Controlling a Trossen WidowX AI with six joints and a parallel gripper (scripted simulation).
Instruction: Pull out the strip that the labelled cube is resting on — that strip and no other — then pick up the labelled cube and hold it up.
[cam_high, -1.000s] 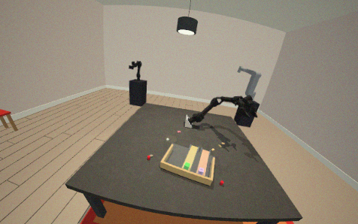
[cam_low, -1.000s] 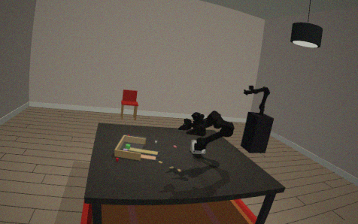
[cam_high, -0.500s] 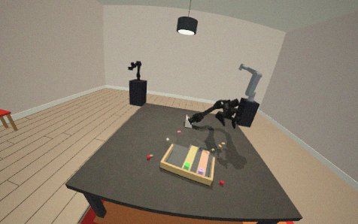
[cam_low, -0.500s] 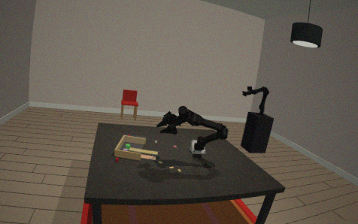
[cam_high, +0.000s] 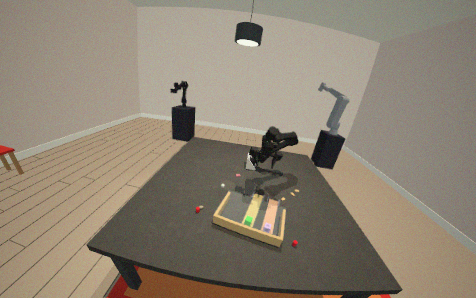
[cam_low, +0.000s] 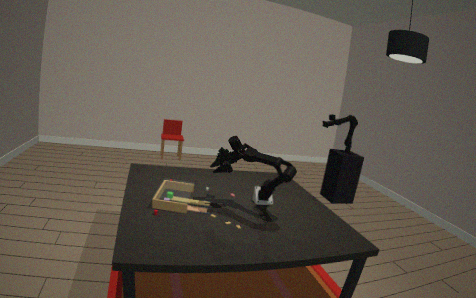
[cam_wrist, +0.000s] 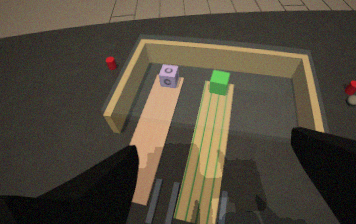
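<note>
The green-striped strip is 210 mm below my gripper tip, 110 mm ahead of it and 20 mm to the right of it. The rest, counted from my gripper tip: pink piece (210 mm below, 180 mm behind, 140 mm to the right).
</note>
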